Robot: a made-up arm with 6 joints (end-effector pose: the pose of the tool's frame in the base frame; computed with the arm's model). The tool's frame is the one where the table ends.
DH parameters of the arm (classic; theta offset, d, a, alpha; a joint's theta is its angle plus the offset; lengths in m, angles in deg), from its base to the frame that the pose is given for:
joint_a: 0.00 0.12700 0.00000 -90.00
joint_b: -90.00 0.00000 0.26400 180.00
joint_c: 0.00 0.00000 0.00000 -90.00
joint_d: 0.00 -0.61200 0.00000 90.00
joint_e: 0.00 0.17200 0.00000 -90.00
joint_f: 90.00 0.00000 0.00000 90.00
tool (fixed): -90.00 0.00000 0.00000 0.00
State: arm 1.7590 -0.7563 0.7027 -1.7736 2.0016 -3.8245
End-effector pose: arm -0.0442 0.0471 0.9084 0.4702 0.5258 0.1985
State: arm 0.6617 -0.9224 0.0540 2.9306 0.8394 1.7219
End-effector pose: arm -0.0225 0.1956 0.8136 1.5009 0.5215 0.7587
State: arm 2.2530 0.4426 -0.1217 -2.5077 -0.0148 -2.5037
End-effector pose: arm -0.4706 0.3595 -0.0478 -1.2436 -1.1895 2.1732
Working (the frame after each row of the table, in the pose's form):
after joint_a: 0.0000 0.0000 0.1270 -0.8052 -1.6915 1.6915
after joint_b: -0.0713 0.0878 0.3656 -1.7844 -1.1247 -2.0942
after joint_c: -0.0713 0.0878 0.3656 1.1138 -0.5302 2.0231
after joint_d: -0.3973 0.4891 0.0382 2.1705 0.4297 -0.8317
after joint_e: -0.4706 0.3595 -0.0478 0.6984 0.7446 -0.2278
after joint_f: -0.4706 0.3595 -0.0478 1.5327 -0.0341 -1.6953

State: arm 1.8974 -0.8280 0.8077 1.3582 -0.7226 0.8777
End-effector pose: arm 0.1633 -0.3690 0.9054 -0.5205 -0.9563 0.0838
Working (the frame after each row of the table, in the pose's form):
after joint_a: 0.0000 0.0000 0.1270 -1.0366 -1.4456 1.4456
after joint_b: 0.0624 -0.1842 0.3056 -1.7443 0.4467 -1.5088
after joint_c: 0.0624 -0.1842 0.3056 -2.5214 1.8081 0.0819
after joint_d: 0.0751 -0.2218 0.9163 -0.5336 1.9822 -1.8532
after joint_e: 0.1633 -0.3690 0.9054 0.6772 -2.3413 0.1659
after joint_f: 0.1633 -0.3690 0.9054 -1.1626 -0.3431 1.4808

